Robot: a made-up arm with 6 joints. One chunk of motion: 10 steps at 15 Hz.
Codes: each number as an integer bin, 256 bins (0 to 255) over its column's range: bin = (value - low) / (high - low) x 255, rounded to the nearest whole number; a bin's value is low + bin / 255 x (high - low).
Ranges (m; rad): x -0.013..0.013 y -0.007..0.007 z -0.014..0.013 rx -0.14..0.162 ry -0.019..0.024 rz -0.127..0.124
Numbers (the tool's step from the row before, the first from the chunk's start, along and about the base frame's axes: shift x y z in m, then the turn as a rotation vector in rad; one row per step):
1: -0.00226 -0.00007 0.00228 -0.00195 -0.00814 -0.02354
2: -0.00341 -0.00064 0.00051 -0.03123 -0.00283 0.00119
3: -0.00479 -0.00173 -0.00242 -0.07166 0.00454 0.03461
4: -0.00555 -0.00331 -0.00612 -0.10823 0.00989 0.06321
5: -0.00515 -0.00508 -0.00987 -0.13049 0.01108 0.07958
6: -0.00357 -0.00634 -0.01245 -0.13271 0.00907 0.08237
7: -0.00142 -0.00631 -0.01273 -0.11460 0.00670 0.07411
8: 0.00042 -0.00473 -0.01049 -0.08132 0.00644 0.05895
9: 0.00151 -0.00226 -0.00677 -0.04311 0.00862 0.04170
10: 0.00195 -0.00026 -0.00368 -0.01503 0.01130 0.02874
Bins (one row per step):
1: 105 126 154 117 64 105
2: 94 116 137 92 96 130
3: 81 96 109 58 140 164
4: 73 67 74 27 171 193
5: 77 35 39 8 178 210
6: 92 12 15 6 166 213
7: 114 13 12 21 152 204
8: 132 41 33 50 151 189
9: 142 86 68 82 164 171
10: 147 123 97 106 180 158

